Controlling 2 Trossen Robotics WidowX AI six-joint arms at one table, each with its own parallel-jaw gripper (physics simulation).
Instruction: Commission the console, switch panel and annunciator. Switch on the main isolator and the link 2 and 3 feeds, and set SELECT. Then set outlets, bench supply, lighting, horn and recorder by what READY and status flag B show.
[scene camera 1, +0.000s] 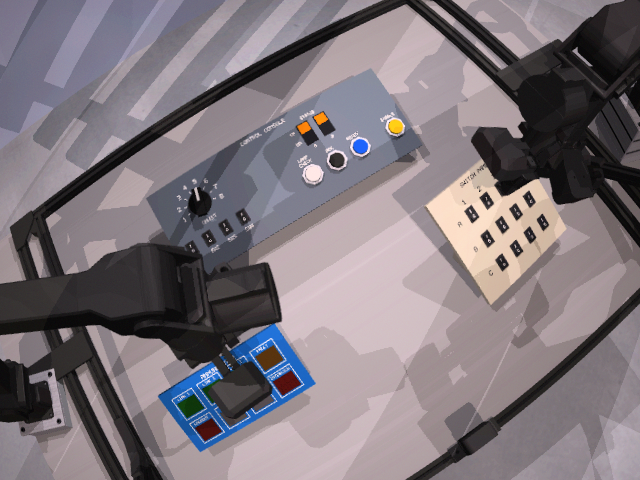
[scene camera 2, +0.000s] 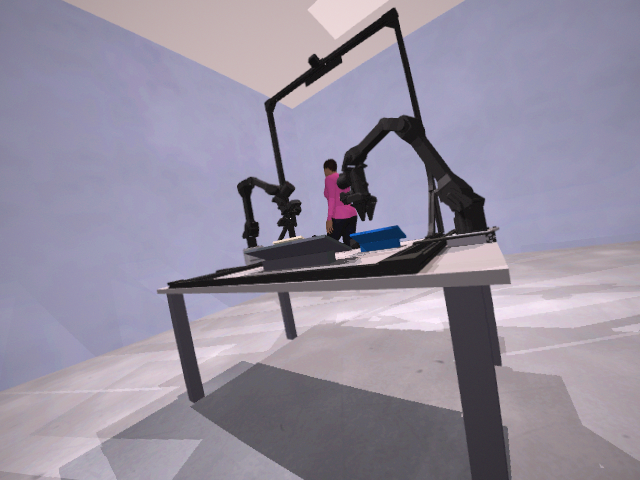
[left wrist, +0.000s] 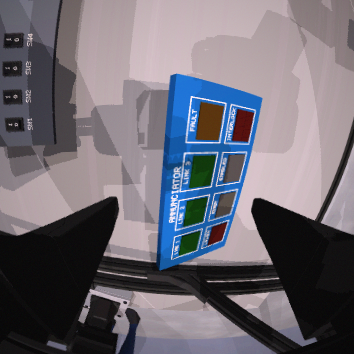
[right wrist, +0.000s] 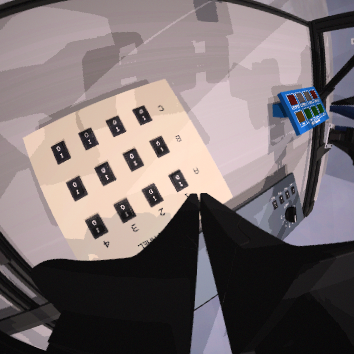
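Pixels of known places: left gripper, fingertip midpoint: (scene camera 1: 222, 357) (scene camera 2: 367, 220) (left wrist: 185, 204) (right wrist: 330, 122); right gripper, fingertip midpoint: (scene camera 1: 503, 193) (scene camera 2: 296, 226) (right wrist: 197, 199); left arm's base, link origin: (scene camera 1: 36, 402) (scene camera 2: 472, 231) (left wrist: 104, 304) (right wrist: 330, 135); right arm's base, link origin: (scene camera 2: 252, 247).
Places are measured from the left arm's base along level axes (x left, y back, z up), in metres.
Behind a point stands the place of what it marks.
Note:
The grey console (scene camera 1: 279, 180) @[y -0.507, x 0.210, z 0.033 m] (scene camera 2: 294, 250) @[y -0.495, x 0.237, z 0.034 m] has its SELECT knob (scene camera 1: 199, 201) @[y -0.388, x 0.204, z 0.064 m] pointing near 5. Status flags A (scene camera 1: 304, 128) @[y -0.568, x 0.272, z 0.054 m] and B (scene camera 1: 321, 118) @[y -0.597, x 0.280, z 0.054 m] show orange in their upper halves. The cream switch panel (scene camera 1: 485, 289) @[y -0.729, x -0.049, z 0.020 m] (right wrist: 200, 165) @[y -0.711, x 0.033, z 0.066 m] has rocker rows A, B and C; their positions are too small to tell. The blue annunciator (scene camera 1: 305, 379) @[y -0.454, x -0.080, z 0.015 m] (left wrist: 167, 150) @[y -0.387, x -0.017, z 0.053 m] has dull lamps; READY (left wrist: 223, 204) @[y -0.344, x -0.099, z 0.022 m] looks grey. My right gripper (right wrist: 197, 199) @[y -0.769, x 0.027, z 0.146 m] (scene camera 1: 507, 189) @[y -0.769, x 0.027, z 0.146 m] is shut and empty over the panel's row A side, its tips appearing near A1 in the right wrist view. My left gripper (left wrist: 185, 204) @[y -0.369, x -0.038, z 0.093 m] (scene camera 2: 367, 217) @[y -0.369, x -0.038, z 0.093 m] is open and empty above the annunciator.
White (scene camera 1: 312, 174) @[y -0.556, x 0.201, z 0.035 m], black (scene camera 1: 337, 159) @[y -0.598, x 0.212, z 0.035 m], blue (scene camera 1: 360, 146) @[y -0.638, x 0.221, z 0.035 m] and yellow (scene camera 1: 395, 126) @[y -0.702, x 0.238, z 0.035 m] buttons stand on the console. Black frame rails (scene camera 1: 222, 114) border the table. The left arm (scene camera 1: 139, 289) @[y -0.375, x -0.045, z 0.374 m] covers part of the console's lower left. A person in pink (scene camera 2: 338, 198) stands behind the table.

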